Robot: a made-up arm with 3 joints. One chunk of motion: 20 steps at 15 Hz.
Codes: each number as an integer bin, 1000 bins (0 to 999) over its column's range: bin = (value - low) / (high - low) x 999, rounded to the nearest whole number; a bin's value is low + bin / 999 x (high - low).
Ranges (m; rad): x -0.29..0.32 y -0.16..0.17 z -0.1..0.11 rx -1..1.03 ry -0.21..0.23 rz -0.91..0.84
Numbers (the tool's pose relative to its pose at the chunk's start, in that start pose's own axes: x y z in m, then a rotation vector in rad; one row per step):
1: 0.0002 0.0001 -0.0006 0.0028 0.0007 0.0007
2: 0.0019 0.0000 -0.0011 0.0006 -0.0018 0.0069
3: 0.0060 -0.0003 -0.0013 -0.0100 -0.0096 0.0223
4: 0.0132 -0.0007 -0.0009 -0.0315 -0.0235 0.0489
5: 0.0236 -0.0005 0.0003 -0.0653 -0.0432 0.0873
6: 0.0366 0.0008 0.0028 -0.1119 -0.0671 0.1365
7: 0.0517 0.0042 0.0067 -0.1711 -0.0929 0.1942
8: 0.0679 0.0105 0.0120 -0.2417 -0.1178 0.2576
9: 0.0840 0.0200 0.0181 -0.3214 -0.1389 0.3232
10: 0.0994 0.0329 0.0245 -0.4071 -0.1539 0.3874
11: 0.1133 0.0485 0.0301 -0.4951 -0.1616 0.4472
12: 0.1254 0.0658 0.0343 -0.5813 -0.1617 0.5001
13: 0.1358 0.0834 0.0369 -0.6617 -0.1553 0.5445
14: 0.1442 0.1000 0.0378 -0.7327 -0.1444 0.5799
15: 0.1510 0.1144 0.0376 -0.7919 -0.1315 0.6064
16: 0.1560 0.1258 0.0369 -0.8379 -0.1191 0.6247
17: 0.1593 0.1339 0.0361 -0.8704 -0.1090 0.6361
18: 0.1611 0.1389 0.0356 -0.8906 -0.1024 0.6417
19: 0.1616 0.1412 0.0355 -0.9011 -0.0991 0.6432
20: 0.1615 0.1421 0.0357 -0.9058 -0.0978 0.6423
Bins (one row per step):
1: 475 485 473 493 478 520
2: 478 484 470 492 473 523
3: 485 483 470 487 455 532
4: 497 482 471 477 423 547
5: 514 483 477 460 379 569
6: 535 487 489 437 324 597
7: 560 497 508 408 266 630
8: 586 516 533 373 209 667
9: 613 545 562 334 161 704
10: 638 584 592 292 127 741
11: 660 631 619 248 110 775
12: 680 684 639 206 110 805
13: 697 737 651 166 124 830
14: 711 787 656 132 149 851
15: 722 831 655 102 178 866
16: 730 865 651 80 206 876
17: 736 890 647 64 229 883
18: 739 905 645 54 244 886
19: 740 912 645 49 252 887
20: 739 915 646 46 255 886

